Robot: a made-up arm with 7 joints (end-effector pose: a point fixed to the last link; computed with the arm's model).
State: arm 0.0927 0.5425 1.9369 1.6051 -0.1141 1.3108 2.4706
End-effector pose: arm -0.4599 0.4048 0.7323 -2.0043 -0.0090 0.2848
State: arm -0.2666 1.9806 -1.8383 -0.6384 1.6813 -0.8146 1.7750
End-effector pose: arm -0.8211 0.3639 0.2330 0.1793 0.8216 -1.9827
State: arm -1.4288 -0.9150 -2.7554 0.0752 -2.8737 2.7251 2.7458
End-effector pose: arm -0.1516 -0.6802 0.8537 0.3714 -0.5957 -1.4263
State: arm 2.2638 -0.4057 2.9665 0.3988 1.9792 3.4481 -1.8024
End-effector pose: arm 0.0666 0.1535 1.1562 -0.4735 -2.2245 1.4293
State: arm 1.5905 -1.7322 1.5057 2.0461 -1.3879 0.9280 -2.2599
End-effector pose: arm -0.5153 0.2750 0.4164 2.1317 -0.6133 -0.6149
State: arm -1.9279 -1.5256 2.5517 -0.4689 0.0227 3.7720 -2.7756
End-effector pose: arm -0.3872 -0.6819 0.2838 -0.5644 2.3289 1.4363
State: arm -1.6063 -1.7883 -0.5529 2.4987 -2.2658 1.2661 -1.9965
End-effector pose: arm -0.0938 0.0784 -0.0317 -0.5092 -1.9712 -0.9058
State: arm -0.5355 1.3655 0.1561 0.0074 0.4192 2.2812 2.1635
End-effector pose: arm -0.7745 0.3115 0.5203 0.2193 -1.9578 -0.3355
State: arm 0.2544 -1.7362 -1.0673 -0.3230 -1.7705 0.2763 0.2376
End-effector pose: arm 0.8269 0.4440 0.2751 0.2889 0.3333 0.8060
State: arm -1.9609 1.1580 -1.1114 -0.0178 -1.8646 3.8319 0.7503
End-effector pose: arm 0.3379 0.6622 0.6918 1.0969 0.4248 -1.1191
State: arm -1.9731 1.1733 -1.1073 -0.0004 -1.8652 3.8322 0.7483
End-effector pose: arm 0.3426 0.6659 0.6837 1.0887 0.4231 -1.1187
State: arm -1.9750 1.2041 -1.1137 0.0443 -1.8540 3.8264 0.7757
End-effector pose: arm 0.3328 0.6820 0.6702 1.0641 0.4118 -1.0610
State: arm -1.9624 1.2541 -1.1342 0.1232 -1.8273 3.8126 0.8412
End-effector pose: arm 0.3019 0.7124 0.6480 1.0167 0.3916 -0.9276
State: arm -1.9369 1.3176 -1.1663 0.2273 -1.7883 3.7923 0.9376
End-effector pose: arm 0.2500 0.7499 0.6168 0.9493 0.3696 -0.7316
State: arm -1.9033 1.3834 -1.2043 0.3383 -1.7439 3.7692 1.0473
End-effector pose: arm 0.1843 0.7836 0.5800 0.8727 0.3541 -0.5065
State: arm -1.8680 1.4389 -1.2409 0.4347 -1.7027 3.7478 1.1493
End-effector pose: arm 0.1183 0.8058 0.5452 0.8019 0.3471 -0.2957
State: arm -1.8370 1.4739 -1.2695 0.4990 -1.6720 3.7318 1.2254
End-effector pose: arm 0.0661 0.8161 0.5212 0.7516 0.3450 -0.1382
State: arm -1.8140 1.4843 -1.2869 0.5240 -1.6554 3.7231 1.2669
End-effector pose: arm 0.0360 0.8189 0.5133 0.7297 0.3420 -0.0536
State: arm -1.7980 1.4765 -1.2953 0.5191 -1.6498 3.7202 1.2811
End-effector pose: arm 0.0239 0.8184 0.5180 0.7302 0.3366 -0.0269
